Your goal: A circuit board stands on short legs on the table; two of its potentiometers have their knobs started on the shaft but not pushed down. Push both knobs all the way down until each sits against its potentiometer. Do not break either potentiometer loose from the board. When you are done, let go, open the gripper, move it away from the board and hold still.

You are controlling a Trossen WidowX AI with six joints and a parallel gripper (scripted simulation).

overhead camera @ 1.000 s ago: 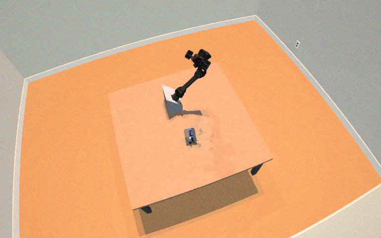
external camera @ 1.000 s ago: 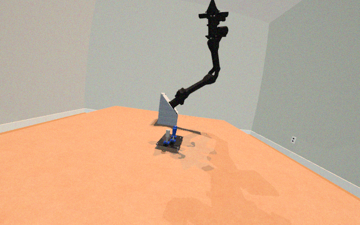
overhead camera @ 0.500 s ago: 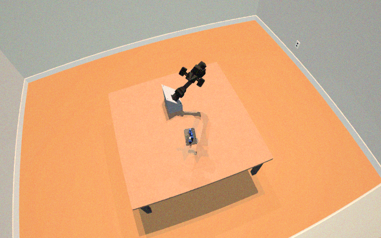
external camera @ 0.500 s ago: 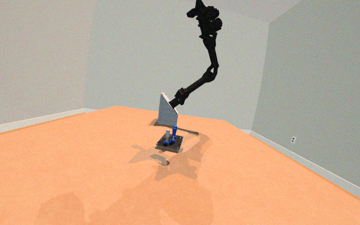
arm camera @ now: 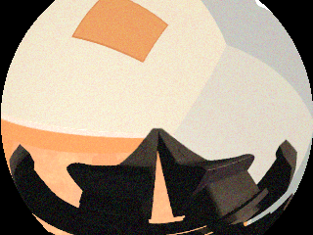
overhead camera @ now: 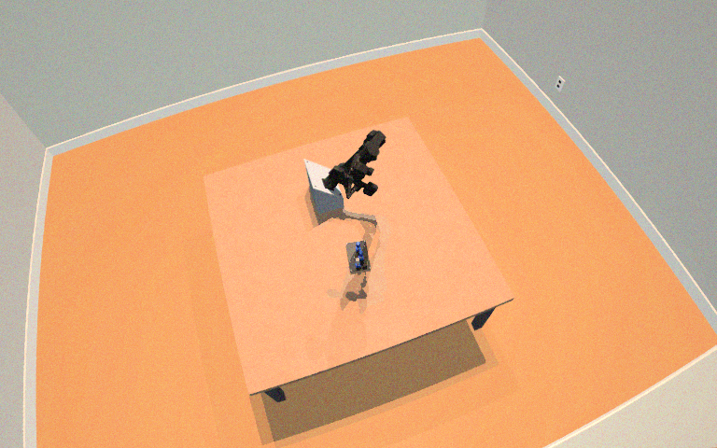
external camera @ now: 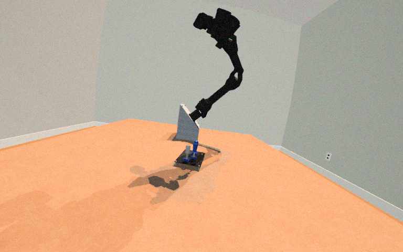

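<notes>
The blue knob lies 3 cm behind my gripper tip, 4 cm to the left of it and 50 cm below it.
</notes>
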